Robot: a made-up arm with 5 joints.
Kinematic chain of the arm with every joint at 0, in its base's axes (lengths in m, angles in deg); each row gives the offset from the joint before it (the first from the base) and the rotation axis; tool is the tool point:
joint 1: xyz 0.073 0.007 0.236 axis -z
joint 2: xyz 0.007 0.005 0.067 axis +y
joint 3: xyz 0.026 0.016 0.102 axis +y
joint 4: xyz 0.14 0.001 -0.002 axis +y
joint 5: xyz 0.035 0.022 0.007 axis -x
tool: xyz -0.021 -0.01 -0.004
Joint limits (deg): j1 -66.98..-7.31 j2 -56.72..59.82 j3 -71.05..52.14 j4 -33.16..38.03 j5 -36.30..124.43
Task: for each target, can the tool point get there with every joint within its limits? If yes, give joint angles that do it. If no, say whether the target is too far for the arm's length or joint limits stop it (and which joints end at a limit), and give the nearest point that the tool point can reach.
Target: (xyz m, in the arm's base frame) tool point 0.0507 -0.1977 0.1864
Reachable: no: joint limits stop it (at a limit: joint 1, joint 2, joint 3, joint 4) | nearest point 0.1128 0.0458 0.1913 | short by 0.251 m
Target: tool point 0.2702 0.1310 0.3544
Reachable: yes | joints -22.98 32.84 -18.00 -25.14 72.59
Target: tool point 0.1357 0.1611 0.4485
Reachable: yes | joints -52.70 -14.45 3.66 17.47 109.46
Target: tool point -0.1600 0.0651 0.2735
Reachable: no: joint limits stop it (at a limit: joint 1, joint 2, joint 3, joint 4) | nearest point -0.0986 0.0314 0.4806 | short by 0.219 m
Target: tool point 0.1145 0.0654 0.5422
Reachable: yes | joints -23.79 -20.75 -36.79 -16.51 68.80
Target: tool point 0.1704 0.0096 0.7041
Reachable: no: too far | nearest point 0.1328 0.0540 0.5629 | short by 0.153 m
